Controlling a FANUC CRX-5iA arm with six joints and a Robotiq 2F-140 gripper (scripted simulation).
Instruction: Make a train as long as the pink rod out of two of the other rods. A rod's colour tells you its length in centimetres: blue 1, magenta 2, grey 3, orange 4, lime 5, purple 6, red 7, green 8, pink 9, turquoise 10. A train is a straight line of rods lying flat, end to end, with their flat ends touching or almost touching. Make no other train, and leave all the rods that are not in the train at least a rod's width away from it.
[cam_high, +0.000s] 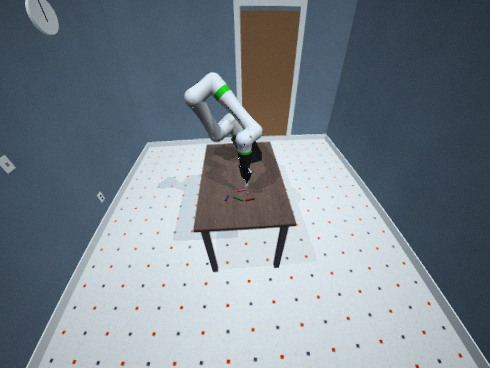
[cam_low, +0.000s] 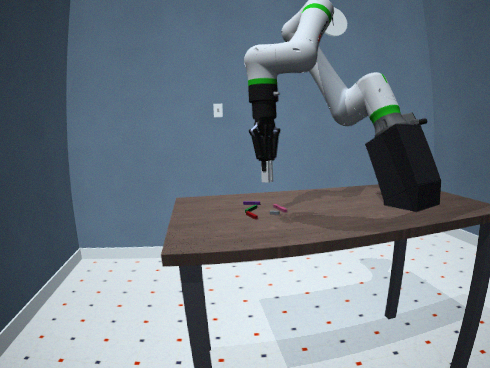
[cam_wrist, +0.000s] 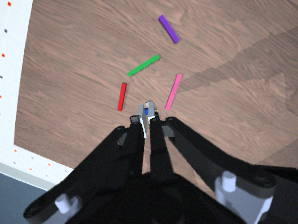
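Now: the grey rod 13 cm below my hand, 2 cm to the left of it and 2 cm behind it. Also, from my hand: small blue rod: 3 cm below; then red rod: 13 cm below, 6 cm ahead, 3 cm to the left; then pink rod: 13 cm below, 5 cm behind, 4 cm to the right.
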